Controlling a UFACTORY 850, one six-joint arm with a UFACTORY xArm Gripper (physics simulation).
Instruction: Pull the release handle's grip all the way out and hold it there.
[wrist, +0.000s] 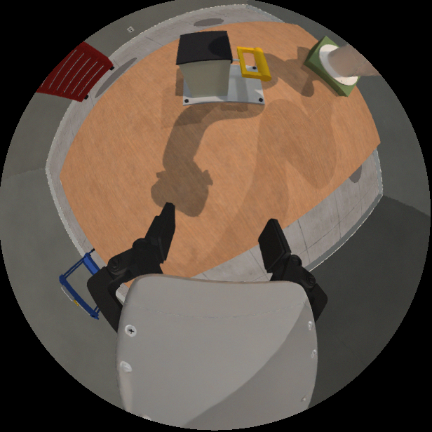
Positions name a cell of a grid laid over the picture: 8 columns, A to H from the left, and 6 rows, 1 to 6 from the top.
Note:
In view: my gripper (E4), a grey-green housing (D1) and a light grey base plate (E2).

